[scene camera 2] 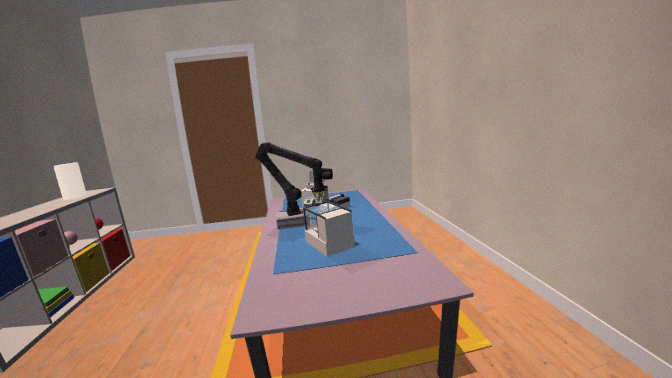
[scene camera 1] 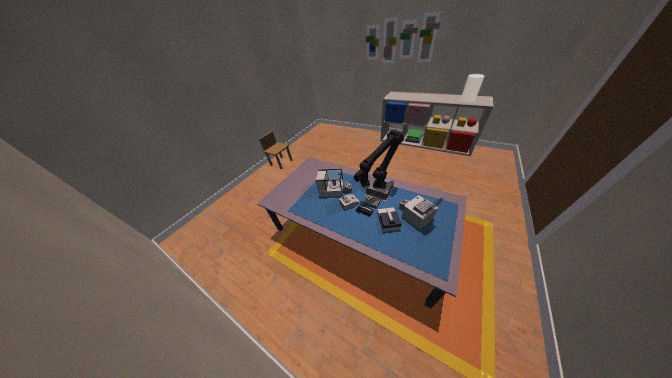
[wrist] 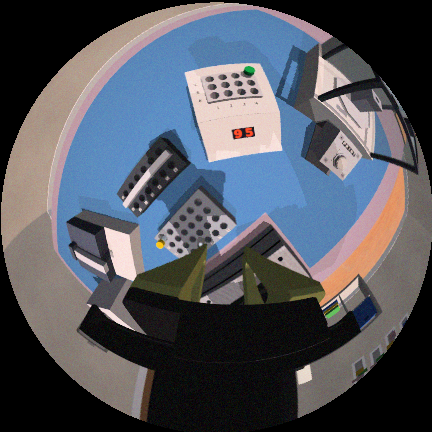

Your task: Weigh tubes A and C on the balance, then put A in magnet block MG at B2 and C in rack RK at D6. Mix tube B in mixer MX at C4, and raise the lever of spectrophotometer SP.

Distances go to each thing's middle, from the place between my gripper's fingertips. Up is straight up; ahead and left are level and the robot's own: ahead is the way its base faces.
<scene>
Right now the balance [scene camera 2: 331,232] is 370 mm to the right of my hand, 50 mm behind it and 40 mm below it.
</scene>
